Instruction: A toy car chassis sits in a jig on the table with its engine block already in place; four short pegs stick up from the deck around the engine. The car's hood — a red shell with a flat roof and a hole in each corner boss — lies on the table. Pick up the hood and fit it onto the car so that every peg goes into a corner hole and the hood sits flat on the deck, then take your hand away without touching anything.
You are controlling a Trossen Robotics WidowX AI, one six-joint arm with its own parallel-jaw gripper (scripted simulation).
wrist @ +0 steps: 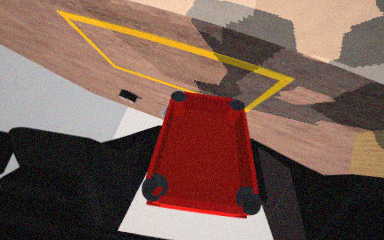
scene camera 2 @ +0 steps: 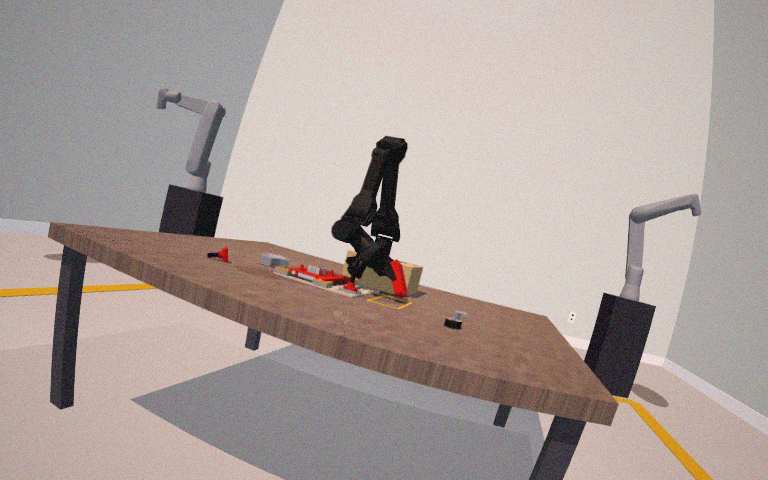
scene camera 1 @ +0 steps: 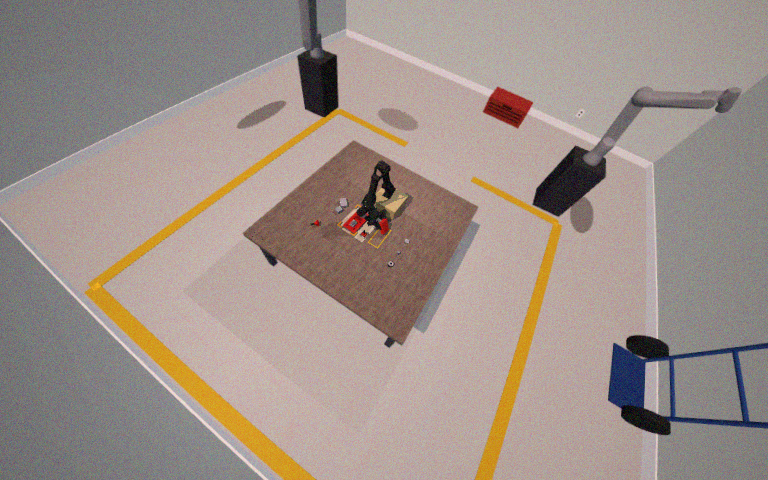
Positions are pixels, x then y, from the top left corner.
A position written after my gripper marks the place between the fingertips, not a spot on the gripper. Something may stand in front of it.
Scene:
My gripper (scene camera 2: 397,281) carries a red hood (wrist: 202,162).

